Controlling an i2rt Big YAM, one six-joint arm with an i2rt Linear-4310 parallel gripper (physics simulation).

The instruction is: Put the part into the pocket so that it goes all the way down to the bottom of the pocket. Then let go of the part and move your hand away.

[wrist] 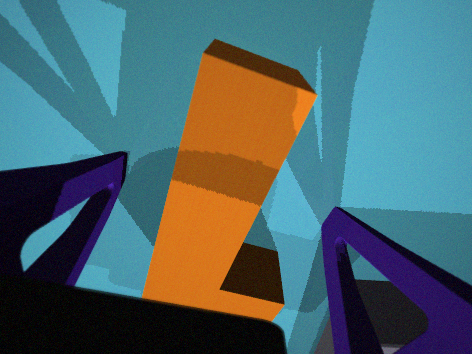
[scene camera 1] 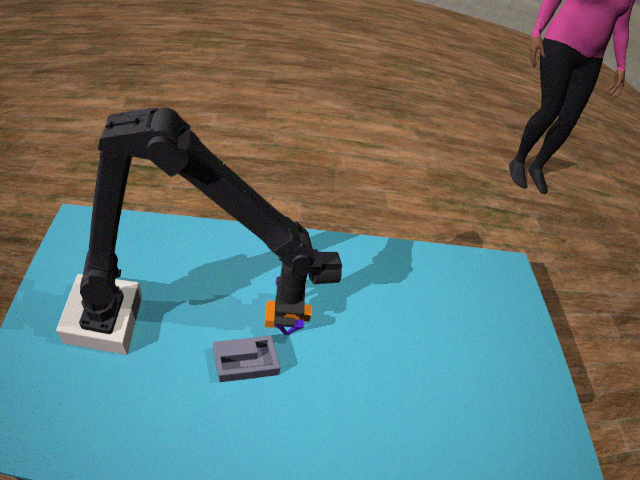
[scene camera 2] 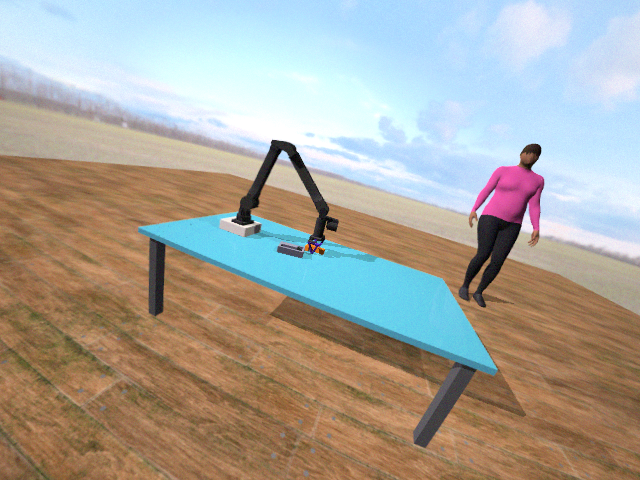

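Observation:
The orange part is a long bar with a short foot at one end, at the lower right in the wrist view. It is beside the grey block, outside its pocket, which is a bent slot in the top. My gripper is open, with its purple fingers on either side of the bar and a gap at each side in the wrist view. The foot's end is partly hidden by the dark gripper body. Finger height against the part is hard to tell.
The arm stands on a white base block at the left of the blue table. The grey block lies close to the gripper, on its near left in scene camera 1. A person is beyond the table.

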